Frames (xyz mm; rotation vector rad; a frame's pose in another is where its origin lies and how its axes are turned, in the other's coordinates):
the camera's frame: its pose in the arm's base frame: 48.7 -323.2 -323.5 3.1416 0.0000 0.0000
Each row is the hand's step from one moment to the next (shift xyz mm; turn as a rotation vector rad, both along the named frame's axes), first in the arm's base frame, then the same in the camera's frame.
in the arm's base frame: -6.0 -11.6 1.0 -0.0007 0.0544 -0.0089
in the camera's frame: -6.0 11.6 -1.0 -0.0007 -0.0544 0.0089
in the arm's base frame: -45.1 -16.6 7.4 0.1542 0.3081 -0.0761
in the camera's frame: -45.1 16.6 -7.4 0.1542 -0.3081 0.0761
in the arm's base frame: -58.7 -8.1 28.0 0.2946 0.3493 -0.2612
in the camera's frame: -58.7 8.1 -28.0 0.2946 -0.3493 0.2612
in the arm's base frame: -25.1 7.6 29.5 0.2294 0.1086 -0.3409
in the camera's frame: -25.1 -7.6 -29.5 0.2294 -0.1086 0.3409
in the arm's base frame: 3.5 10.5 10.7 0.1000 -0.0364 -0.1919
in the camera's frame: 3.5 -10.5 -10.7 0.1000 0.0364 0.1919
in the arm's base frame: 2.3 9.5 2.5 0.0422 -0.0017 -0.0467
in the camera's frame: 2.3 -9.5 -2.5 0.0422 0.0017 0.0467
